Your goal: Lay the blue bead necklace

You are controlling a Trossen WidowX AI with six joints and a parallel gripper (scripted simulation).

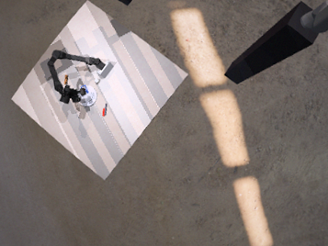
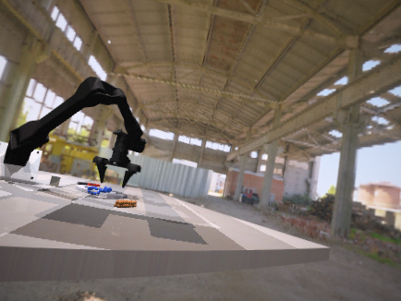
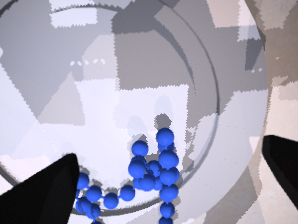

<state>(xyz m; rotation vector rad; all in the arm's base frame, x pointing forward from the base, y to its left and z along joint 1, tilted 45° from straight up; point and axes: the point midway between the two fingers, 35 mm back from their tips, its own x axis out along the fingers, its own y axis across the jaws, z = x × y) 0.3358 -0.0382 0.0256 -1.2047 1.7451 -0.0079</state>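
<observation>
Right now my gripper tip is 30 mm to the right of the round white bead board, 30 mm above it and 20 mm past it. Round my gripper tip: small white block 200 mm behind, 50 mm to the left, 20 mm below; red pen-like object 270 mm to the left, 30 mm below.
</observation>
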